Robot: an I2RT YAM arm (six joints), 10 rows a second.
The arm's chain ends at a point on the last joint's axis. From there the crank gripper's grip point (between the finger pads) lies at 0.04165 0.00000 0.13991 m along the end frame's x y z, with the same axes.
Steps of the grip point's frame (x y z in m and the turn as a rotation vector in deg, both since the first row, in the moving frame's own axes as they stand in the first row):
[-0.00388 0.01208 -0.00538 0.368 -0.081 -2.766]
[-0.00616 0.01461 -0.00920 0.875 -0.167 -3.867]
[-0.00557 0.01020 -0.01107 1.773 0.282 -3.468]
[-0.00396 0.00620 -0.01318 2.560 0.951 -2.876]
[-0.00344 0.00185 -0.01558 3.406 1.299 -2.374]
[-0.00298 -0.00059 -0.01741 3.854 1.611 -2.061]
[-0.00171 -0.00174 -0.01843 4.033 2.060 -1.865]
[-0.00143 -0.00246 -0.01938 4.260 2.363 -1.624]
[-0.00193 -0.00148 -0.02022 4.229 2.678 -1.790]
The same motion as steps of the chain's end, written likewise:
[-0.00361 0.01498 -0.00543 0.368 -0.081 -2.766]
[-0.00559 0.01954 -0.00928 0.875 -0.167 -3.867]
[-0.00605 0.01706 -0.01076 1.773 0.282 -3.468]
[-0.00607 0.01458 -0.01228 2.560 0.951 -2.876]
[-0.00639 0.01192 -0.01430 3.406 1.299 -2.374]
[-0.00670 0.01034 -0.01582 3.854 1.611 -2.061]
[-0.00653 0.00948 -0.01645 4.033 2.060 -1.865]
[-0.00699 0.00913 -0.01712 4.260 2.363 -1.624]
[-0.00823 0.01016 -0.01769 4.229 2.678 -1.790]

